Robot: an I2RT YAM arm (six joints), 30 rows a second.
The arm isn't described. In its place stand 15 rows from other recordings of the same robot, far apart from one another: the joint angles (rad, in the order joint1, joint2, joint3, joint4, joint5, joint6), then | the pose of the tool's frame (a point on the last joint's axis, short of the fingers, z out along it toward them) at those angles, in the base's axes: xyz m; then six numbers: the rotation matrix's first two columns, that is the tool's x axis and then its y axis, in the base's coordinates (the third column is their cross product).
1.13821, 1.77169, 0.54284, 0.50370, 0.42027, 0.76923 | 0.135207, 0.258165, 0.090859, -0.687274, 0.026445, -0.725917, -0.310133, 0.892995, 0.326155
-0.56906, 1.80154, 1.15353, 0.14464, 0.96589, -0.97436 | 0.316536, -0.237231, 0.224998, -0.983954, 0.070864, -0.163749, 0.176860, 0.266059, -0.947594
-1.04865, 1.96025, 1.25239, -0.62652, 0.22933, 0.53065 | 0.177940, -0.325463, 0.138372, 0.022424, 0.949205, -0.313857, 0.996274, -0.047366, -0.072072
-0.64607, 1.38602, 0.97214, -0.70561, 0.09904, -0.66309 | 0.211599, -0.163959, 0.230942, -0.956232, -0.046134, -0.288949, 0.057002, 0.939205, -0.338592
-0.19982, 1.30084, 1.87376, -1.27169, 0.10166, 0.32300 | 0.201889, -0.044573, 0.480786, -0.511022, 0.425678, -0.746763, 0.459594, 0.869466, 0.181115
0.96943, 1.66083, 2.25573, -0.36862, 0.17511, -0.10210 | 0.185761, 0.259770, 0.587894, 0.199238, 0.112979, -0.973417, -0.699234, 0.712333, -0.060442
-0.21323, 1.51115, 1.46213, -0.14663, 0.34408, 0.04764 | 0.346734, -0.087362, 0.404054, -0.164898, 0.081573, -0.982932, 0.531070, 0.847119, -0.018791
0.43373, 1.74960, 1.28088, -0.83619, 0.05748, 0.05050 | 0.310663, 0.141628, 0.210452, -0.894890, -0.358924, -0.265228, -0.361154, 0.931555, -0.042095
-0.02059, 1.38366, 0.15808, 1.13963, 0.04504, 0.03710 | 0.219331, -0.006120, 0.153246, -0.083341, 0.038778, -0.995766, 0.068555, 0.997098, 0.033092
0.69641, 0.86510, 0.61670, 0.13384, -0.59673, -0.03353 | 0.143496, 0.146064, 0.300547, -0.055498, -0.082553, -0.995040, -0.961276, 0.273852, 0.030895
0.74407, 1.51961, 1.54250, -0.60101, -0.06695, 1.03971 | 0.249838, 0.233233, 0.382900, -0.821849, 0.412790, -0.392643, -0.016479, 0.671691, 0.740648
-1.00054, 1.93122, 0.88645, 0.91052, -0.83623, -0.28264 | 0.230074, -0.309806, 0.165688, -0.116014, -0.165371, -0.979384, 0.140392, 0.973412, -0.180993
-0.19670, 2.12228, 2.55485, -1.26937, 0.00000, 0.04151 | 0.420745, -0.083844, 0.414163, -0.719448, 0.185683, -0.669265, 0.225484, 0.973850, 0.027797
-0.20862, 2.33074, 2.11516, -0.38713, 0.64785, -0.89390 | 0.522251, -0.132520, 0.253030, -0.855245, -0.454297, -0.249340, -0.024221, 0.515659, -0.856451
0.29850, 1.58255, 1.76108, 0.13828, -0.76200, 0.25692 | 0.325710, 0.125934, 0.511114, 0.074601, 0.215292, -0.973696, -0.887861, 0.458896, 0.033441
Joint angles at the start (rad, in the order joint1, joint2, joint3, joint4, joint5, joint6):
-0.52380 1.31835 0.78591 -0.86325 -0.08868 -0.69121
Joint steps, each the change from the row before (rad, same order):
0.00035 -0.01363 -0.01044 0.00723 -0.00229 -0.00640
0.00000 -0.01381 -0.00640 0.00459 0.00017 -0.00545
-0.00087 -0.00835 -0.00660 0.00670 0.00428 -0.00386
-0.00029 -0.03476 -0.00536 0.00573 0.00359 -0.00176
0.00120 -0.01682 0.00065 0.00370 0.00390 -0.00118
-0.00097 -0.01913 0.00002 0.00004 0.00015 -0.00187
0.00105 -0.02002 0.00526 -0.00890 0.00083 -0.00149
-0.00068 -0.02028 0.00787 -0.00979 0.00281 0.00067
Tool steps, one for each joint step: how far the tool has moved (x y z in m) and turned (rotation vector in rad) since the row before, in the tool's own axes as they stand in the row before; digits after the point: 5 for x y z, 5 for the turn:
0.00148 0.00148 -0.00041 0.00481 -0.00946 -0.00768
0.00105 0.00103 -0.00135 0.00783 -0.00903 -0.00654
0.00102 0.00045 -0.00022 0.00890 -0.00358 -0.00376
0.00126 0.00148 -0.00575 0.02555 -0.02424 -0.00445
-0.00021 0.00034 -0.00350 0.01641 -0.01360 -0.00405
0.00044 0.00052 -0.00386 0.01284 -0.01429 -0.00245
0.00000 0.00078 -0.00517 0.01102 -0.01195 -0.00378
-0.00008 0.00022 -0.00585 0.01429 -0.01191 -0.00009

